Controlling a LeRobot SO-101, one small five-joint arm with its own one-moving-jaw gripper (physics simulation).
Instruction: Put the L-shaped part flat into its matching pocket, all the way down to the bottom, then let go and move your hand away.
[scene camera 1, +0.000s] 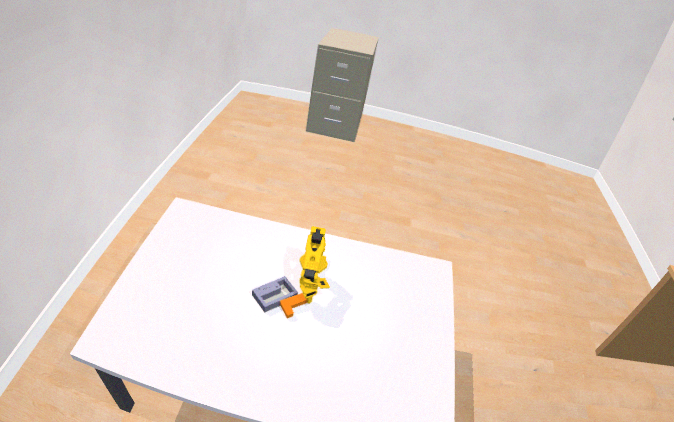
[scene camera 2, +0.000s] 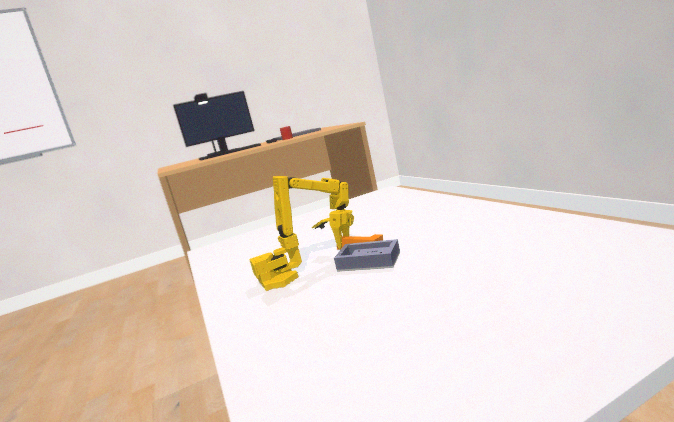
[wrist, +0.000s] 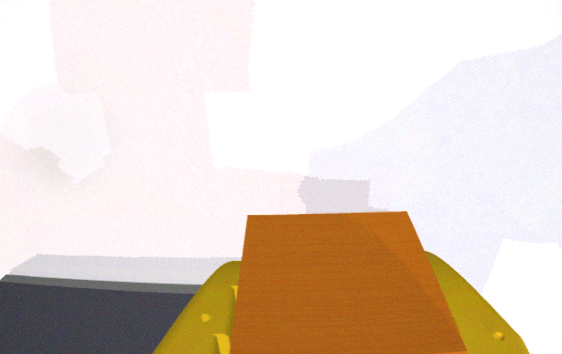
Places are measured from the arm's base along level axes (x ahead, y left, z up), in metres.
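Pixels of known places: hand, its tool point: (scene camera 1: 305, 294) (scene camera 2: 340, 246) (wrist: 249, 284); arm's base, origin of its link: (scene camera 2: 285, 277).
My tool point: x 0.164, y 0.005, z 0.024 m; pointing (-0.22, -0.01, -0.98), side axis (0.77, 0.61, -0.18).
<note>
For each thing: its top centre in the pictures, then the offset to it from my tool point. Level surfaces: height alone.
- orange L-shaped part, centre of its top: (scene camera 2: 358, 233) (scene camera 1: 298, 300) dx +0.052, dy -0.015, dz +0.023 m
- grey tray, centre of its top: (scene camera 2: 366, 248) (scene camera 1: 275, 290) dx +0.026, dy -0.106, dz +0.013 m
- white table, height of its surface: dz -0.024 m
The orange L-shaped part (scene camera 1: 286, 305) (scene camera 2: 362, 240) (wrist: 340, 285) is held by the end of one arm. In scene camera 1 its corner shows close to the tray's near right side; in scene camera 2 it shows behind the tray, its top a little above the rim. The grey tray (scene camera 1: 258, 301) (scene camera 2: 365, 262) (wrist: 90, 320) stands on the table, its L-shaped pocket open with a pale floor. My gripper (scene camera 1: 309, 298) (scene camera 2: 341, 245) (wrist: 332, 260) points down beside the tray, shut on the part, with a jaw on each side in the wrist view. The part's far end is hidden in the wrist view; its exact height is unclear.
The yellow arm's base (scene camera 2: 275, 270) stands on the white table (scene camera 1: 200, 320) (scene camera 2: 450, 325), left of the tray in scene camera 2. A cabinet (scene camera 1: 340, 90) and a desk (scene camera 2: 250, 175) with a monitor (scene camera 2: 215, 119) and a red cup (scene camera 2: 286, 132) stand away from the table.
</note>
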